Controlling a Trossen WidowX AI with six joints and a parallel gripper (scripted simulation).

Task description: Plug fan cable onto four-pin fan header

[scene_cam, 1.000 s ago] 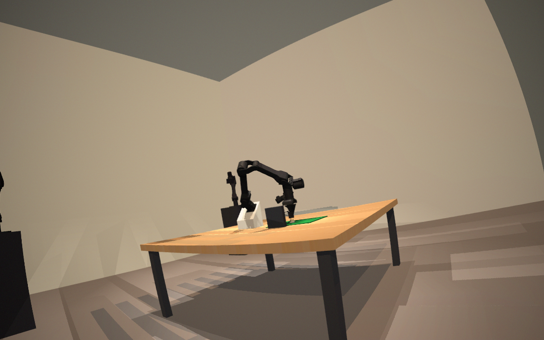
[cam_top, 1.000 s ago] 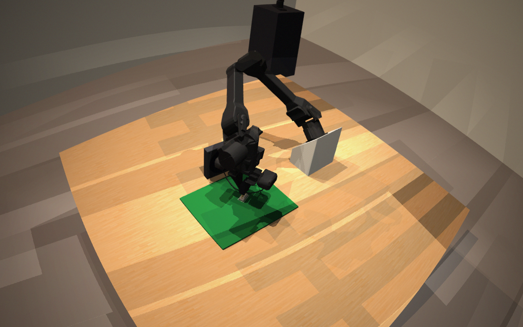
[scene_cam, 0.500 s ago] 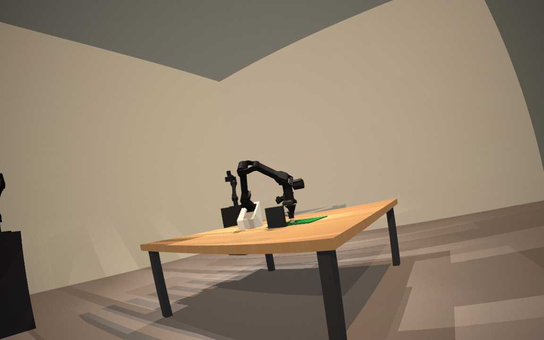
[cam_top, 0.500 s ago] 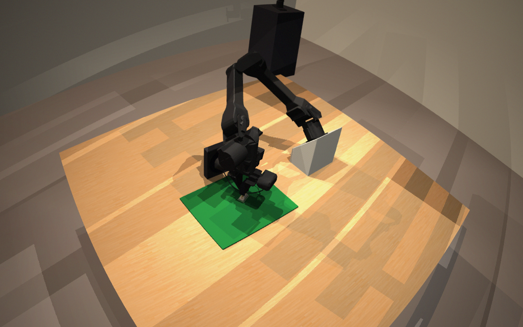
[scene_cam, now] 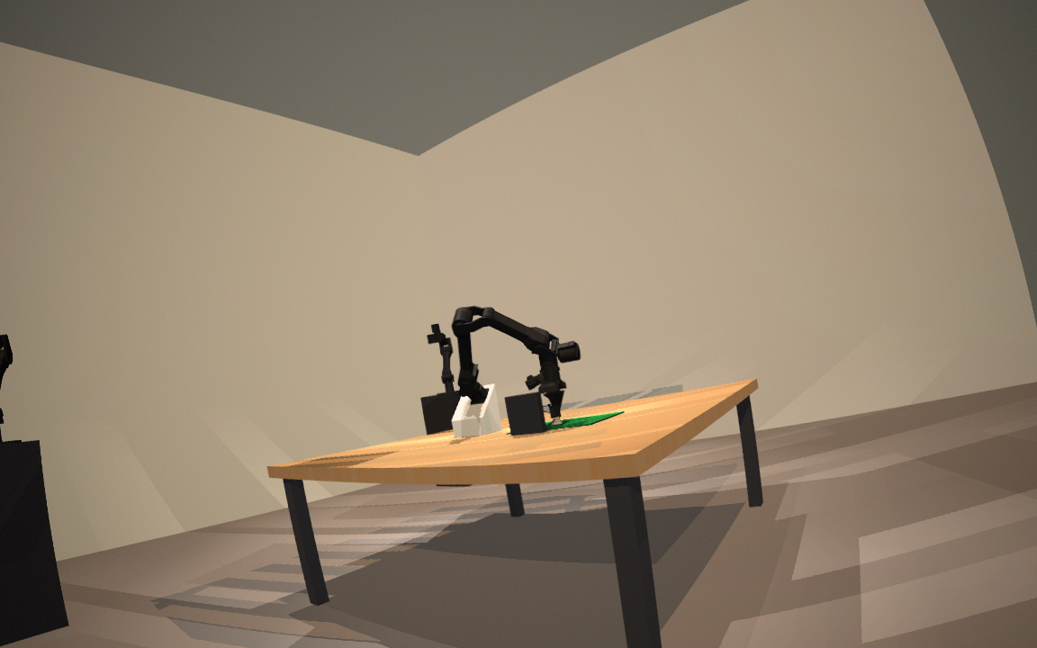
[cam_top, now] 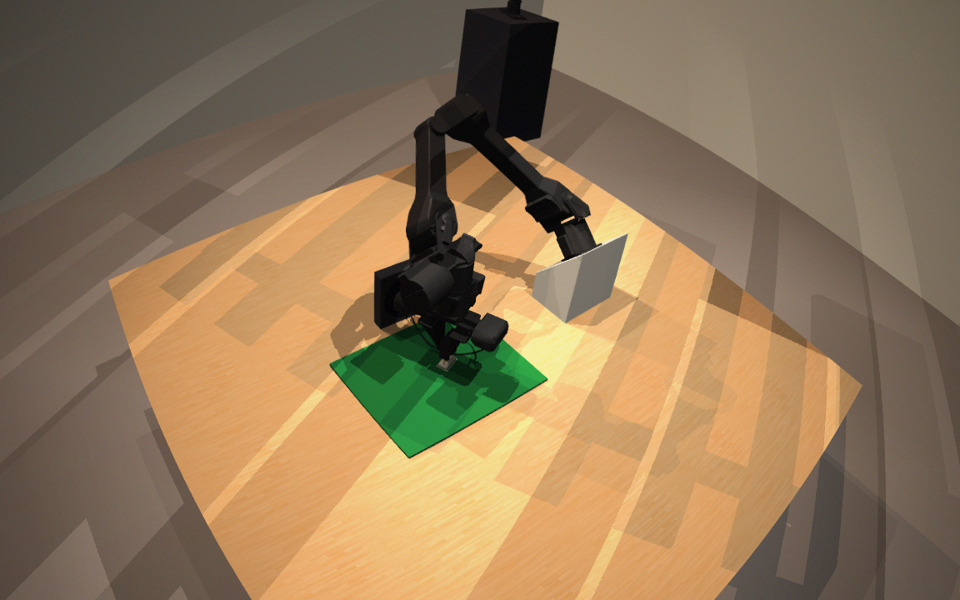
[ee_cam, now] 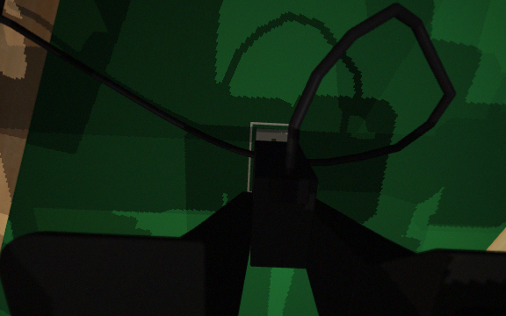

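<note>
The white four-pin header is 10 mm behind my gripper tip and 40 mm below it. Also, from my gripper tip: black fan plug (10 mm behind, 10 mm above); then black fan (20 mm behind, 140 mm to the right, 20 mm above); then green board (20 mm ahead, 10 mm to the left, 50 mm below).
</note>
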